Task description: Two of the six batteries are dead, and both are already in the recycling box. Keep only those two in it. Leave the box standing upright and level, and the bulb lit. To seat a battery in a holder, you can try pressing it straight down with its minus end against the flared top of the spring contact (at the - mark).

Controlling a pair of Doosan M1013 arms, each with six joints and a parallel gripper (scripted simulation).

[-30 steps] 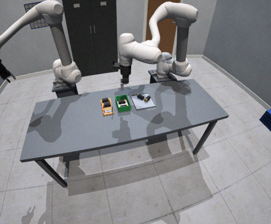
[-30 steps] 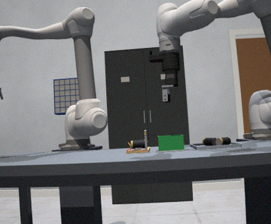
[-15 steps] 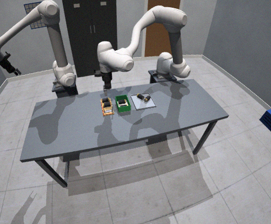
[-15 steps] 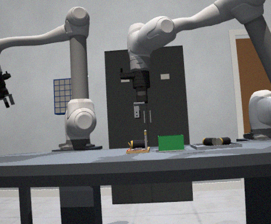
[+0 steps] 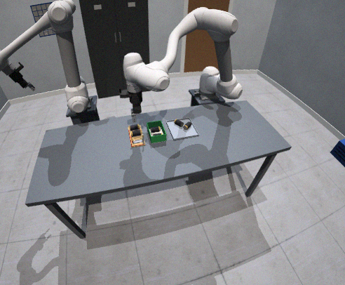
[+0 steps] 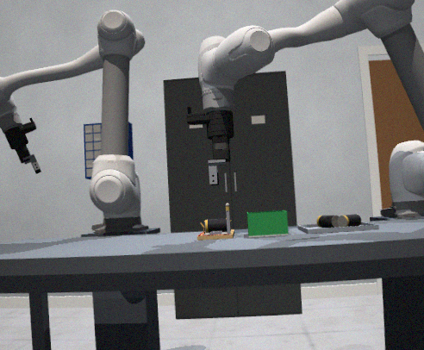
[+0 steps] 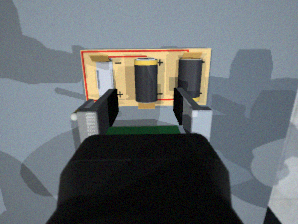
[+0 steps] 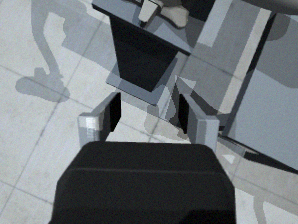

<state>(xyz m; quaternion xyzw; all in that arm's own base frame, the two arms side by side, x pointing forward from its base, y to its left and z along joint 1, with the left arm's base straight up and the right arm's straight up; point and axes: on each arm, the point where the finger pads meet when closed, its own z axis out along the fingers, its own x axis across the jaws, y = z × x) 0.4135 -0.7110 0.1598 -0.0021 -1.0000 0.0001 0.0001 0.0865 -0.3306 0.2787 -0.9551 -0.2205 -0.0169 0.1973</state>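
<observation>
My left hand is 32 cm to the right of the shallow tray, 16 cm above it and 4 cm past it. Round my left hand: green recycling box: 14 cm to the left, 14 cm below.
</observation>
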